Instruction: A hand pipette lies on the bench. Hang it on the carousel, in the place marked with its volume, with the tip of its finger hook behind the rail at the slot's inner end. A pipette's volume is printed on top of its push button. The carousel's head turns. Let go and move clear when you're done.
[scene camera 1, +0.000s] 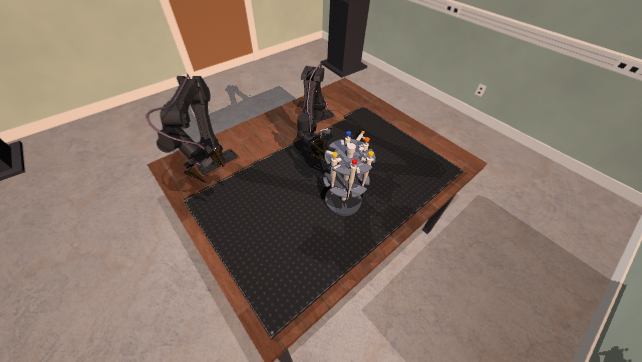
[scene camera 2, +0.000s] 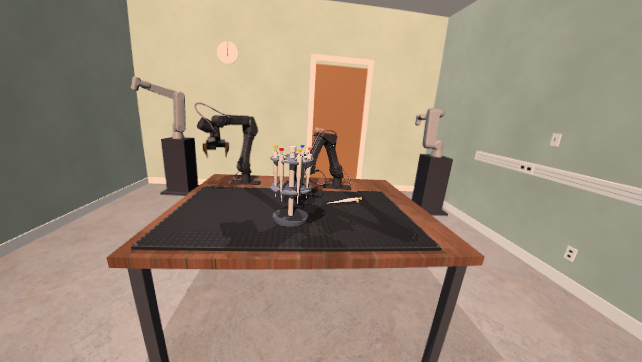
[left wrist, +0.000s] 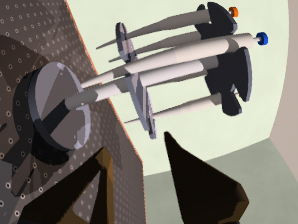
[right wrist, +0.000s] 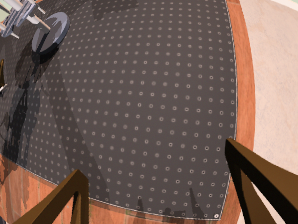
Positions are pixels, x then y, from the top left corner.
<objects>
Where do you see my right gripper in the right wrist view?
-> At 149, 164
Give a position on a grey carousel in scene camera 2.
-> At 290, 217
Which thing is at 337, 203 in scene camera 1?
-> A grey carousel.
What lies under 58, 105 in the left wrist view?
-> A grey carousel.
</objects>
